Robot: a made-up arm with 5 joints.
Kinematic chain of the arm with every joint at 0, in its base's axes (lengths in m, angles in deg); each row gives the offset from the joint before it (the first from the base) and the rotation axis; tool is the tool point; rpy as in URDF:
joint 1: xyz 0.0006 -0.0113 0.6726 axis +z
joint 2: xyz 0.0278 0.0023 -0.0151 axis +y
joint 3: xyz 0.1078 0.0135 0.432 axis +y
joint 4: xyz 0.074 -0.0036 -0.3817 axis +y
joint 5: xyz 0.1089 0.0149 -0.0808 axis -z
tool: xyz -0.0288 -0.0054 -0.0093 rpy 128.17 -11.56 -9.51
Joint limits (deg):
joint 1: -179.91..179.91
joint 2: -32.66..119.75
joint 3: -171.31..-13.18
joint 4: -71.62..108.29
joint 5: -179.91..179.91
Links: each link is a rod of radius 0.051 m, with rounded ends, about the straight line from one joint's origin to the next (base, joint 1, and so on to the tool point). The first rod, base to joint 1, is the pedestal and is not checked.
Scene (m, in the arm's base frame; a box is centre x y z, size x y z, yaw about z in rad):
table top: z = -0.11
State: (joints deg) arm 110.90 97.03 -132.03 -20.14 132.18
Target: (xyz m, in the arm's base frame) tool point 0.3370 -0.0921 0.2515
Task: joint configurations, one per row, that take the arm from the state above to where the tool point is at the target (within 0.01 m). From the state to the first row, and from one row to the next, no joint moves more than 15 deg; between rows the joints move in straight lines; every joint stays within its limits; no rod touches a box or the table.
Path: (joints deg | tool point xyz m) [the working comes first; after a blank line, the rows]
Joints at the target: -22.14 70.46 -25.62 -25.59 132.61
Straight joint move there: clear.

1: 96.12 94.08 -120.21 -20.75 132.23 | -0.1403 0.8147 0.2383
2: 81.33 91.12 -108.38 -21.35 132.27 | 0.0690 0.7823 0.2059
3: 66.55 88.17 -96.56 -21.96 132.32 | 0.2492 0.6926 0.1818
4: 51.77 85.22 -84.73 -22.56 132.37 | 0.3849 0.5606 0.1670
5: 36.99 82.27 -72.91 -23.17 132.42 | 0.4674 0.4054 0.1623
6: 22.20 79.31 -61.09 -23.77 132.46 | 0.4955 0.2468 0.1684
7: 7.42 76.36 -49.26 -24.38 132.51 | 0.4748 0.1029 0.1852
8: -7.36 73.41 -37.44 -24.98 132.56 | 0.4171 -0.0127 0.2130
9: -22.14 70.46 -25.62 -25.59 132.61 | 0.3370 -0.0921 0.2515

